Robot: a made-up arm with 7 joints.
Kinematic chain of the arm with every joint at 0, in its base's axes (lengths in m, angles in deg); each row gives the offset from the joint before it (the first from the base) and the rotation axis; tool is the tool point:
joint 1: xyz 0 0 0.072 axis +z
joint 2: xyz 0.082 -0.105 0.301 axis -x
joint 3: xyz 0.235 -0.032 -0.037 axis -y
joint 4: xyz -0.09 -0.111 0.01 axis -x
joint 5: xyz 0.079 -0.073 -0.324 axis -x
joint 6: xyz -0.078 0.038 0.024 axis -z
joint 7: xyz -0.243 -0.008 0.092 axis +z
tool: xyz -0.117 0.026 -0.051
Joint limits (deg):
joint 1: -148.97..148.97
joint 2: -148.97..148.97
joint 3: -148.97..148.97
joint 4: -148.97..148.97
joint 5: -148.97..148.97
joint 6: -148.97..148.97
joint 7: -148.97..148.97
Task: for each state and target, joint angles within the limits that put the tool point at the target. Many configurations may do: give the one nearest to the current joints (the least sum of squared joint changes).
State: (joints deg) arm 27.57 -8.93 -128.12 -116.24 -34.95 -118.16 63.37
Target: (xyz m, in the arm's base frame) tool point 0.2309 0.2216 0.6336
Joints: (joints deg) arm 3.89 -32.81 -138.36 -116.46 -33.76 -88.90 56.06
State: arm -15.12 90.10 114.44 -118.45 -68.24 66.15 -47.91
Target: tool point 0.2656 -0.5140 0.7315
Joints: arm -21.99 114.38 141.17 -148.97 -27.54 38.46 -21.72
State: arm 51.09 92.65 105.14 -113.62 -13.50 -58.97 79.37
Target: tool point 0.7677 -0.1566 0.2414
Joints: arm 20.58 104.63 93.42 -88.47 -21.82 -43.26 63.63
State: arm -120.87 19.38 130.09 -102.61 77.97 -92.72 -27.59
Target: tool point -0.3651 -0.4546 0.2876
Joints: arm -106.85 18.79 134.16 -100.20 66.53 -80.69 -29.11
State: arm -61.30 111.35 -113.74 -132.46 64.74 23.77 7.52
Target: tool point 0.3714 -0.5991 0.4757
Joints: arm -80.67 71.89 -94.90 -148.97 55.70 3.79 14.10
